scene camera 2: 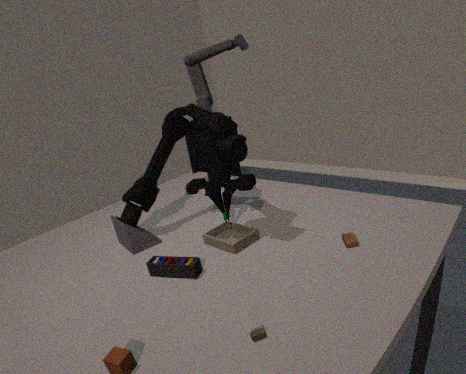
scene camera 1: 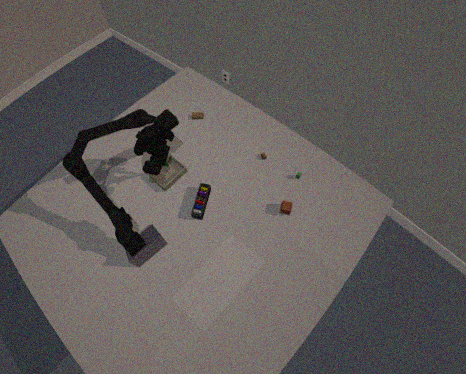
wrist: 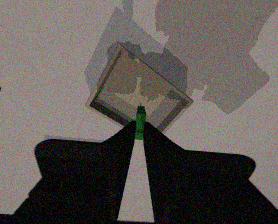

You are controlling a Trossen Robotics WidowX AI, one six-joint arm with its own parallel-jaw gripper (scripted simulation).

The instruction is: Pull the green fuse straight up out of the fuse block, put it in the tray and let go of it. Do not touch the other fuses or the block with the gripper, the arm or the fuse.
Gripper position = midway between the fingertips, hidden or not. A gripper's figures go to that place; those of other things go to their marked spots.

Labels:
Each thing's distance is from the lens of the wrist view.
my gripper point(wrist: 139, 125): 0.12 m
tray point(wrist: 127, 81): 0.19 m

